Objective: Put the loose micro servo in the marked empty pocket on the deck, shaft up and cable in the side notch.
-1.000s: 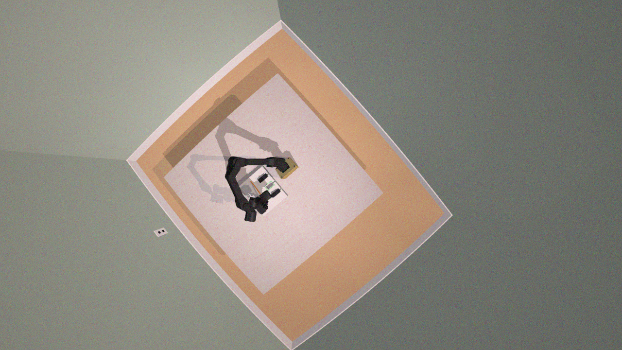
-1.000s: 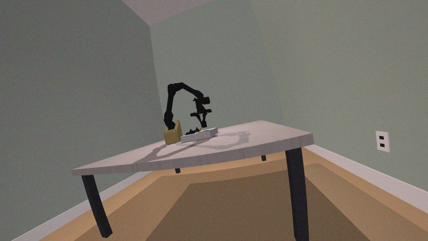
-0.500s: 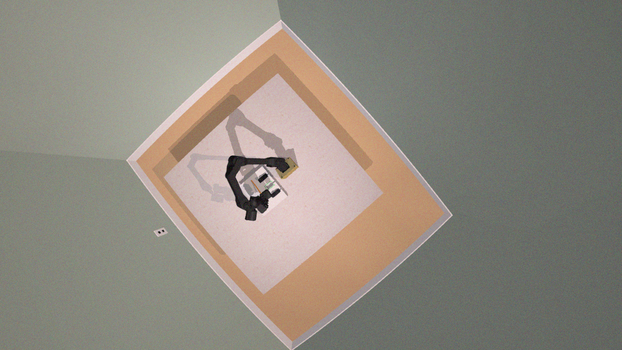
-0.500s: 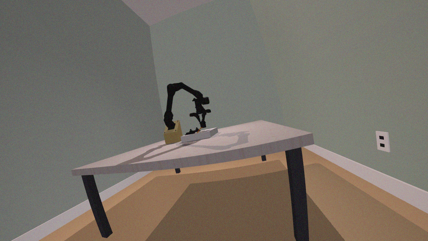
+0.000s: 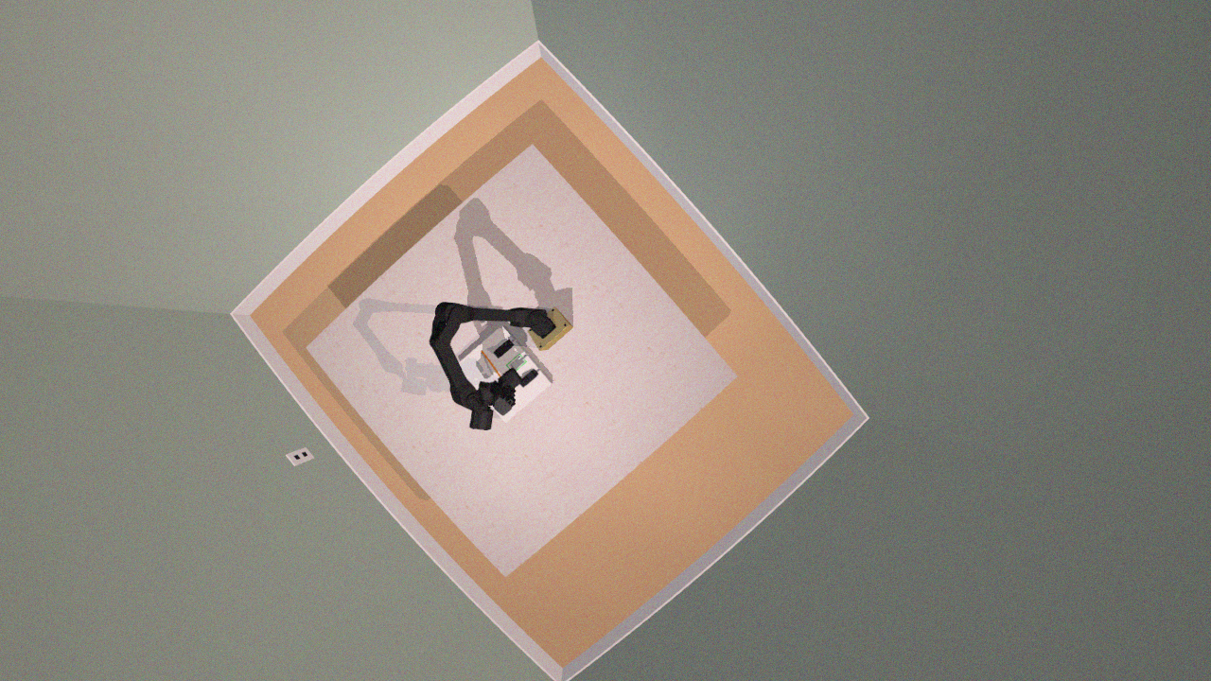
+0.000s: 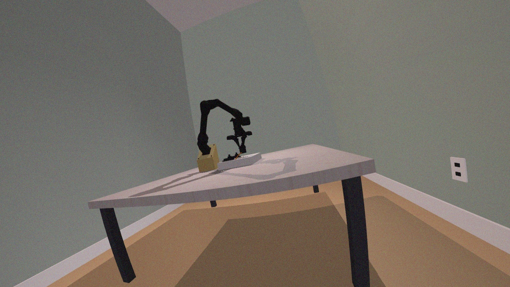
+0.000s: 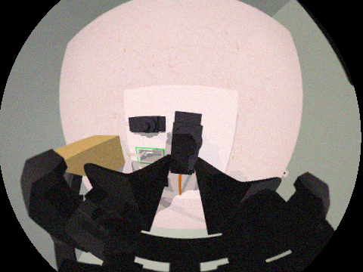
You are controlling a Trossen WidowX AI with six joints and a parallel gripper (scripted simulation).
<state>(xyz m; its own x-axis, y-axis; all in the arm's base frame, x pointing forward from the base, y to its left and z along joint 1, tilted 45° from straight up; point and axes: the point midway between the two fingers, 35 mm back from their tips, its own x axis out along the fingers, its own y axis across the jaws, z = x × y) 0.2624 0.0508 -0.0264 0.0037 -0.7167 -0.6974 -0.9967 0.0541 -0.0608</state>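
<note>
My gripper tip is 30 mm short of the white deck, 40 mm to the left of it and 100 mm above it.
</note>
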